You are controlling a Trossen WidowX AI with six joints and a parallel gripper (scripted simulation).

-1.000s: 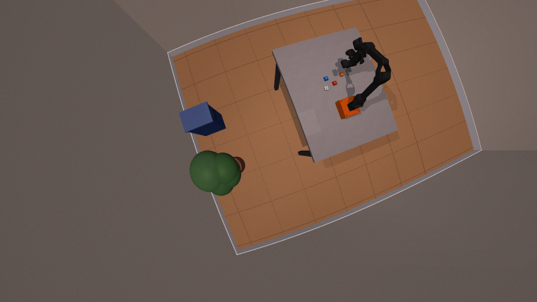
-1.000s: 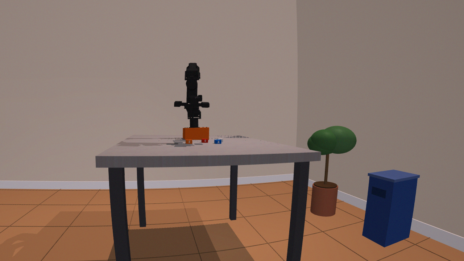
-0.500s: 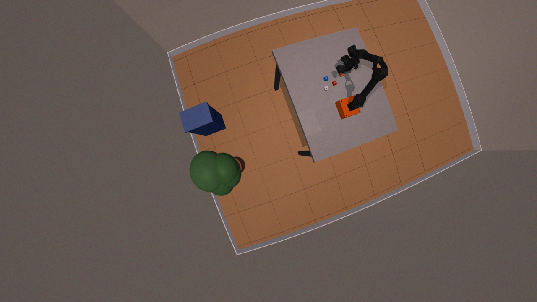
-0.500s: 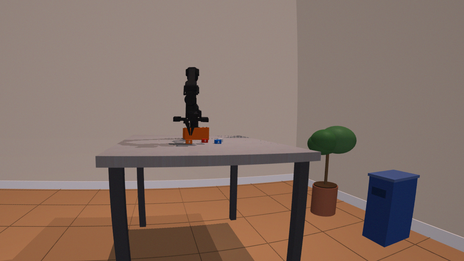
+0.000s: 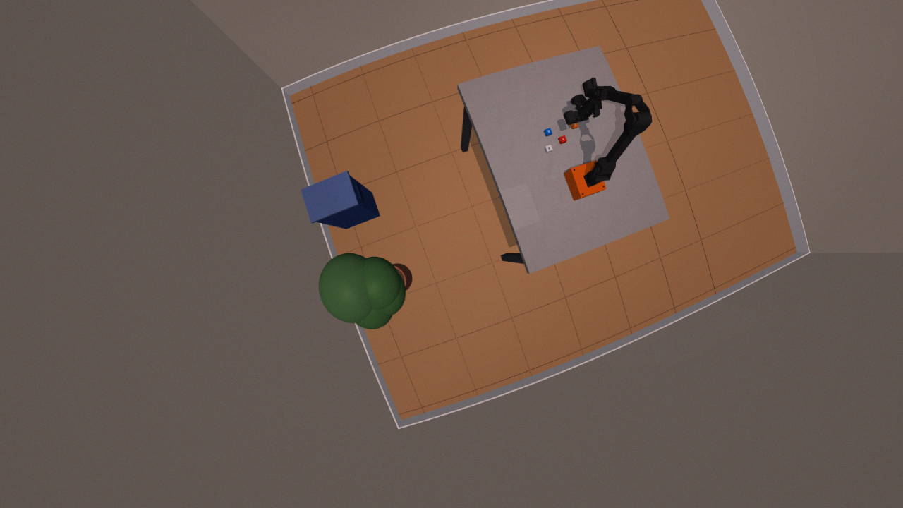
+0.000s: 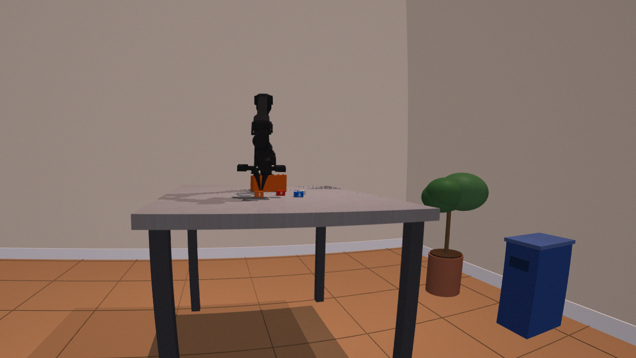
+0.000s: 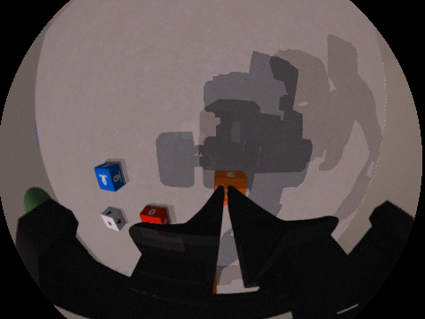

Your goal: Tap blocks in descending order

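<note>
Right now the orange block is 2 cm below my gripper tip, 1 cm to the right of it and 1 cm behind it. The rest, counted from my gripper tip: red block: 10 cm to the left, 6 cm behind, 2 cm below; white block: 19 cm to the left, 8 cm behind, 2 cm below; blue block: 15 cm to the left, 2 cm below.
</note>
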